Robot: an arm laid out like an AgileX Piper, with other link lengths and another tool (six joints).
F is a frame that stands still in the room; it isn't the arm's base.
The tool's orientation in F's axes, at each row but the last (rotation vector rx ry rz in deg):
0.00, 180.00, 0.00
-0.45, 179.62, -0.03
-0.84, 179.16, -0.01
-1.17, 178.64, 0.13
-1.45, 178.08, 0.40
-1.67, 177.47, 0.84
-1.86, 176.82, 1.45
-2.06, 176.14, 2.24
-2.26, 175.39, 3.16
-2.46, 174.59, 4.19
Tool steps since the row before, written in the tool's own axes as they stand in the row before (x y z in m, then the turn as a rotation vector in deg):
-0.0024, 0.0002, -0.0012, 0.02, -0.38, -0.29
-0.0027, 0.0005, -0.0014, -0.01, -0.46, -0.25
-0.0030, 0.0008, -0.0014, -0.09, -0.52, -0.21
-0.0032, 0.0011, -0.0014, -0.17, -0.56, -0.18
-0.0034, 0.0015, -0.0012, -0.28, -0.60, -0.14
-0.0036, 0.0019, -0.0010, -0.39, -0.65, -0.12
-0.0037, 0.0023, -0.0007, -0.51, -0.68, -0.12
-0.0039, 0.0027, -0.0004, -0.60, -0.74, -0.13
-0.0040, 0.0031, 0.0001, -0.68, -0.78, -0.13
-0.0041, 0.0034, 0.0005, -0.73, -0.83, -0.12
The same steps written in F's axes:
0.0024, 0.0002, 0.0012, -0.02, -0.38, 0.29
0.0027, 0.0005, 0.0014, 0.01, -0.46, 0.25
0.0030, 0.0008, 0.0014, 0.09, -0.52, 0.21
0.0032, 0.0011, 0.0015, 0.17, -0.56, 0.18
0.0033, 0.0015, 0.0013, 0.28, -0.60, 0.15
0.0035, 0.0020, 0.0012, 0.40, -0.64, 0.13
0.0036, 0.0024, 0.0009, 0.52, -0.67, 0.14
0.0038, 0.0028, 0.0007, 0.61, -0.73, 0.15
0.0039, 0.0032, 0.0003, 0.69, -0.77, 0.16
0.0040, 0.0035, 0.0000, 0.74, -0.82, 0.15

